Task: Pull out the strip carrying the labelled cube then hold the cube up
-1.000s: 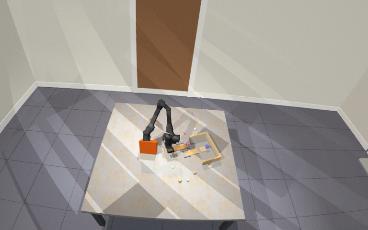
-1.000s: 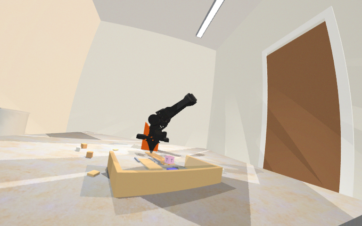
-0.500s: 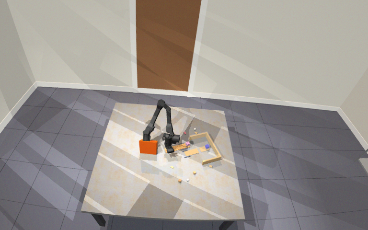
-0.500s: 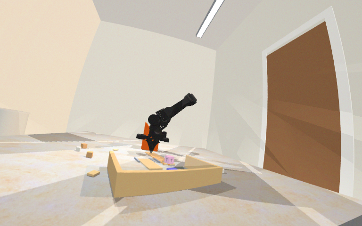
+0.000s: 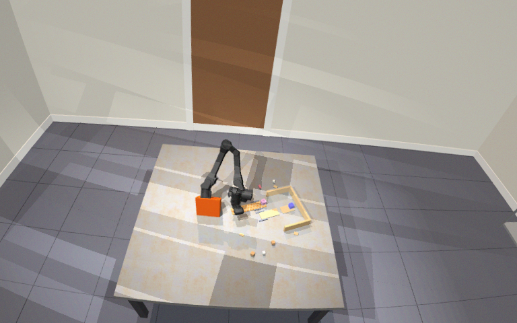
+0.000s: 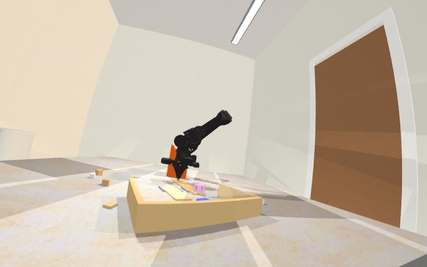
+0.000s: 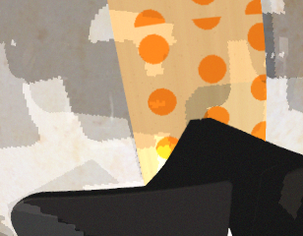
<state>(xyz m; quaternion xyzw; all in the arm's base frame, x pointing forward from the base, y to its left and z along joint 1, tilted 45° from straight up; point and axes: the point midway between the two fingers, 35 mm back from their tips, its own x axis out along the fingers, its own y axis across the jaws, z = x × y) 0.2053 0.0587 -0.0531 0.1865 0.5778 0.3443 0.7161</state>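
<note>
Right now my gripper tip is 9 cm short of the dotted strip and 3 cm to the right of it. The rest, counted from my gripper tip: pink labelled cube: 20 cm ahead, 7 cm to the left, 1 cm above.
</note>
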